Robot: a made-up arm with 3 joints. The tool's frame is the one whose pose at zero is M.
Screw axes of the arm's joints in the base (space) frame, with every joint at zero. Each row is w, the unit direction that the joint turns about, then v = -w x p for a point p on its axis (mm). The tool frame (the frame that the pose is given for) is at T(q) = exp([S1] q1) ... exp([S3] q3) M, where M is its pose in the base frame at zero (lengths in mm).
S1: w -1 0 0 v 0.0 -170.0 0.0
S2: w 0 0 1 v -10.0 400.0 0.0
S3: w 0 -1 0 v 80.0 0.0 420.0
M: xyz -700.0 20.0 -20.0 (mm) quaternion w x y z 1 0 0 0
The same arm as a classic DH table. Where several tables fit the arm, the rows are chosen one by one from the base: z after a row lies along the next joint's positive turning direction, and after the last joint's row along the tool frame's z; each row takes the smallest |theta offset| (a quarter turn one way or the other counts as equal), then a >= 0, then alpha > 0; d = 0 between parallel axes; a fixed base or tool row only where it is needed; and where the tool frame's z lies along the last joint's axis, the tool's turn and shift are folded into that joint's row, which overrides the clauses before.
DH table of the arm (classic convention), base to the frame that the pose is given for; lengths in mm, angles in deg. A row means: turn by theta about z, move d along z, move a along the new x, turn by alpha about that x. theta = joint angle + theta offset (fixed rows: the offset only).
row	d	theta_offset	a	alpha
base (fixed)	170.0	-90.00	0.0	90.00
joint 1	400.0	0.00	10.0	-90.00
joint 2	-90.0	-90.00	20.0	-90.00
joint 3	-30.0	0.00	280.0	90.00
tool (fixed)	-100.0	180.00	0.0	0.00

